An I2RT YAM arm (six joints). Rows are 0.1 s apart.
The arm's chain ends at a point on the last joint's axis. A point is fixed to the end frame.
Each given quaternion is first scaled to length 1.
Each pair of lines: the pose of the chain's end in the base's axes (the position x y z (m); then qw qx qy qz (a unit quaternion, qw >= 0)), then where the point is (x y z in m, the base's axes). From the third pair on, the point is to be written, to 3 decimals.
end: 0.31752, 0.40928, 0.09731, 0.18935, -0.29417, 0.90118, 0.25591
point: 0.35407 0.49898 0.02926
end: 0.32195, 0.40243, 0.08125, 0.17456, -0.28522, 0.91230, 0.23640
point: 0.35878 0.48805 0.00827
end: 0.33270, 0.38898, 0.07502, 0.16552, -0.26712, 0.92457, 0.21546
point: 0.372 0.470 -0.002
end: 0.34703, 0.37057, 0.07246, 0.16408, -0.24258, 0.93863, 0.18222
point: 0.391 0.444 -0.009
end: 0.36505, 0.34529, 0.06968, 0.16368, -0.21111, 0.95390, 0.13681
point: 0.415 0.408 -0.017
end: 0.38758, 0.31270, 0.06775, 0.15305, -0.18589, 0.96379, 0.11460
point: 0.439 0.369 -0.023
